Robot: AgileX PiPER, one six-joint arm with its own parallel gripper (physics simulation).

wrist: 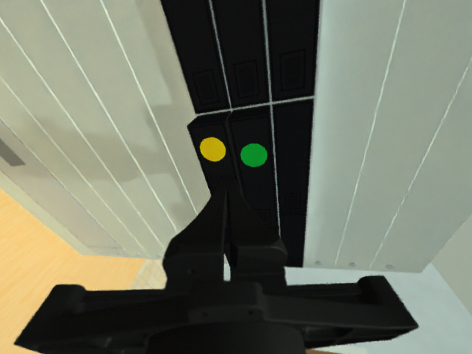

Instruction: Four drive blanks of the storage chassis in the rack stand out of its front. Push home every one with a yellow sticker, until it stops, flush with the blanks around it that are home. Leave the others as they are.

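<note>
A black drive blank with a round yellow sticker (212, 149) stands out of the chassis front, at the left of its row; its top end face shows. Right beside it, a blank with a green sticker (254, 155) also stands out. The black blanks above them (246, 77) and the one to the right (292, 150) look flush. My gripper (227, 189) is shut, with nothing seen between the fingers. Its tips are over the lower part of the yellow-stickered blank, close to the edge with the green one. Contact cannot be told. The fingers hide the lower ends of both blanks.
Pale grey panels with light seams flank the black column on the left (125, 130) and on the right (362, 125). A wood-coloured surface (35, 240) shows at the lower left and a pale blue-grey surface (400, 300) at the lower right.
</note>
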